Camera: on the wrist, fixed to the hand. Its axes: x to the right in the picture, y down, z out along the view.
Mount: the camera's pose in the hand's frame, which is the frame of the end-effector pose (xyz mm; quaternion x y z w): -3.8 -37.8 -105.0 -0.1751 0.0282 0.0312 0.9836
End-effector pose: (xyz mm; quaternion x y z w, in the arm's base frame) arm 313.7 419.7 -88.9 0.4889 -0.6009 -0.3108 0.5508
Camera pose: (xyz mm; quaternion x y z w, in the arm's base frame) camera 424.1 428.1 -103.7 0.3745 -0.5364 -0.3800 0.6540
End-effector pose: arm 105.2 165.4 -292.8 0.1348 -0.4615 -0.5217 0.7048
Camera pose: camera 165.1 122.2 -376.6 0.0095 -0.3469 -0.5682 0.7461
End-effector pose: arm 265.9 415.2 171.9 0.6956 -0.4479 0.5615 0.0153
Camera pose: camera 209.6 495.2 225.8 0.6517 -0.5602 0.4940 0.1320
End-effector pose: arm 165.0 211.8 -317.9 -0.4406 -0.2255 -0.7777 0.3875
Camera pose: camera 82.3 163.3 -375.1 -0.4864 -0.0610 -0.8048 0.3346
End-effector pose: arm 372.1 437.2 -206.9 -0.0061 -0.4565 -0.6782 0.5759
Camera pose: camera 398.0 371.4 -293.3 -0.1020 -0.3138 -0.7292 0.5994
